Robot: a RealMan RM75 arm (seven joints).
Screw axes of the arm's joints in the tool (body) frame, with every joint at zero. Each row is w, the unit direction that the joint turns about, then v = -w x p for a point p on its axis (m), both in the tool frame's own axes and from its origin. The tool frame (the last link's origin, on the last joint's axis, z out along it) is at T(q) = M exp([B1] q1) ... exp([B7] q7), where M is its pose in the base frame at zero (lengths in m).
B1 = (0, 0, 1, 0.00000, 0.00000, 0.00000)
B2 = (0, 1, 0, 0.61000, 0.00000, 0.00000)
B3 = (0, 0, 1, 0.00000, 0.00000, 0.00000)
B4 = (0, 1, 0, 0.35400, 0.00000, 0.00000)
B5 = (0, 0, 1, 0.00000, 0.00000, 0.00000)
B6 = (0, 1, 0, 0.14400, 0.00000, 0.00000)
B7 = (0, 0, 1, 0.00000, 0.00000, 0.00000)
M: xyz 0.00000 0.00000 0.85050 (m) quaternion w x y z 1 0 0 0
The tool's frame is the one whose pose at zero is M.
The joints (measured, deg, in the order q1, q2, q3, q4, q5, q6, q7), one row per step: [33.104, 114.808, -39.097, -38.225, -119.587, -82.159, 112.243]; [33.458, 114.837, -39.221, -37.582, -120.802, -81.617, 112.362]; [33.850, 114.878, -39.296, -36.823, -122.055, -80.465, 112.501]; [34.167, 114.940, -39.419, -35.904, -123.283, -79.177, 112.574]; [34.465, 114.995, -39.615, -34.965, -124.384, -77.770, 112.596]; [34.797, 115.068, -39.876, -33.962, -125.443, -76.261, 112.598]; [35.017, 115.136, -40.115, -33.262, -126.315, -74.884, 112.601]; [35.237, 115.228, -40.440, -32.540, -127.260, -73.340, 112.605]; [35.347, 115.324, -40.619, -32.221, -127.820, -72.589, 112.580]
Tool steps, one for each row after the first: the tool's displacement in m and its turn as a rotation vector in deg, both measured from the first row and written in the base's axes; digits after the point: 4 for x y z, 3 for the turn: [0.0016, -0.0001, -0.0036, -0.801, -0.924, -0.415]; [0.0042, 0.0008, -0.0073, -1.194, -2.080, -1.123]; [0.0075, 0.0011, -0.0116, -1.607, -3.255, -1.931]; [0.0108, 0.0015, -0.0158, -1.913, -4.460, -2.688]; [0.0139, 0.0019, -0.0203, -2.213, -5.703, -3.392]; [0.0169, 0.0024, -0.0236, -2.289, -6.875, -3.963]; [0.0201, 0.0028, -0.0271, -2.359, -8.227, -4.531]; [0.0216, 0.0029, -0.0292, -2.463, -8.973, -4.734]
